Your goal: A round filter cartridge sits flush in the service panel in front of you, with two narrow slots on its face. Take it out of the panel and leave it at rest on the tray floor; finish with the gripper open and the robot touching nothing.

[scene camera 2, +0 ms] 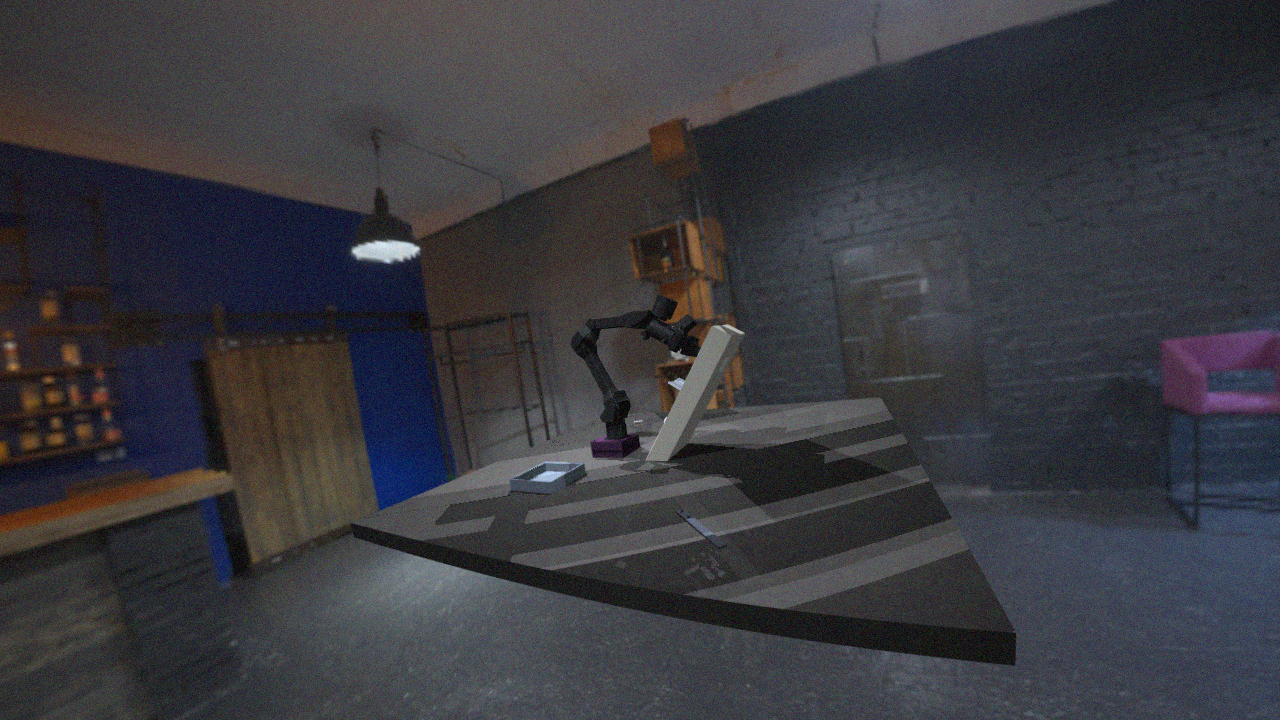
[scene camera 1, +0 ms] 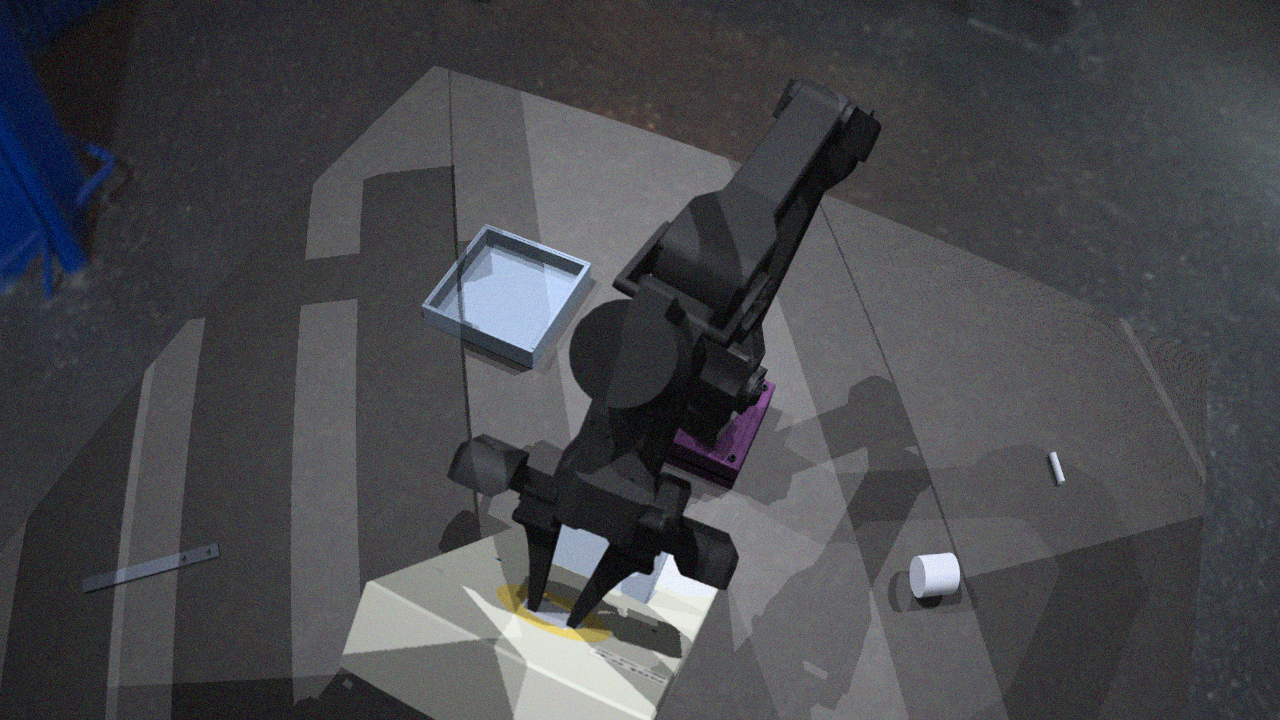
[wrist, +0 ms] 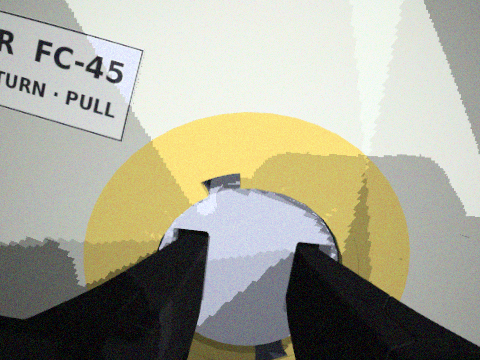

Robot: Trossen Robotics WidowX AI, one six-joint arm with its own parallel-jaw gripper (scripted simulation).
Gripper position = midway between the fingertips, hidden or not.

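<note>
My gripper [scene camera 1: 547,627] is there for me to see, and it also appears in scene camera 2 [scene camera 2: 708,356] and in the wrist view [wrist: 247,251]. I see a round filter cartridge [scene camera 1: 557,615], visible in the wrist view too [wrist: 252,234]; scene camera 2 does not show the cartridge, hidden there by the cream service panel. That cream service panel [scene camera 1: 451,630] can itself be seen in scene camera 2 [scene camera 2: 722,341], and the wrist view shows the panel as well [wrist: 120,120]. Then there is a light blue tray [scene camera 1: 505,293].
</note>
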